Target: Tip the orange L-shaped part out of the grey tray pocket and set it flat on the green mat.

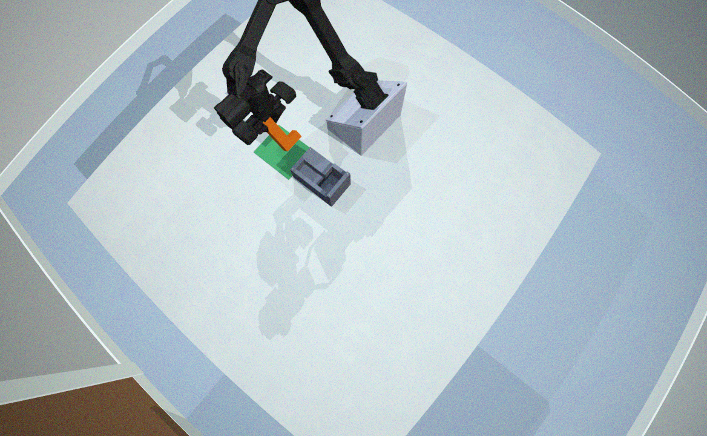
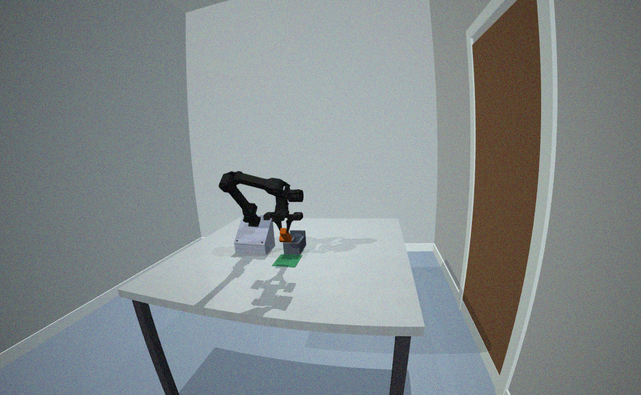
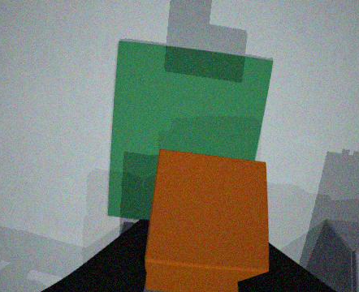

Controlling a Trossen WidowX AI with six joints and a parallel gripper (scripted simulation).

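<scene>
Right now the green mat is 1 cm to the left of my gripper tip and 17 cm below it. The rest, counted from my gripper tip: orange L-shaped part 2 cm behind, 3 cm to the left, 3 cm below.
</scene>
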